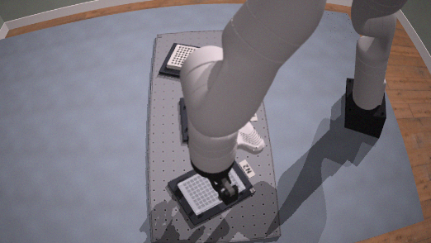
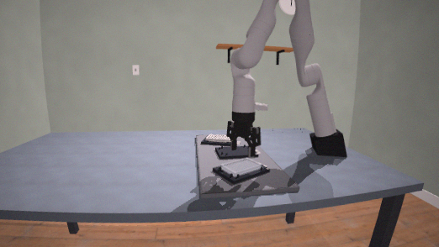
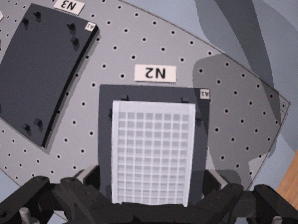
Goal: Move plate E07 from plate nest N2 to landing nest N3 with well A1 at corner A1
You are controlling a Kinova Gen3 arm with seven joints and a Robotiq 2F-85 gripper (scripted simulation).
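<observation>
My hand is 5 cm above the plate. From my hand the other things lie so: A1 corner tag: 15 cm to the right, 7 cm behind, 6 cm below; then N2 label: 8 cm behind, 7 cm below, 6 cm to the right; then plate nest N2: 7 cm below.
</observation>
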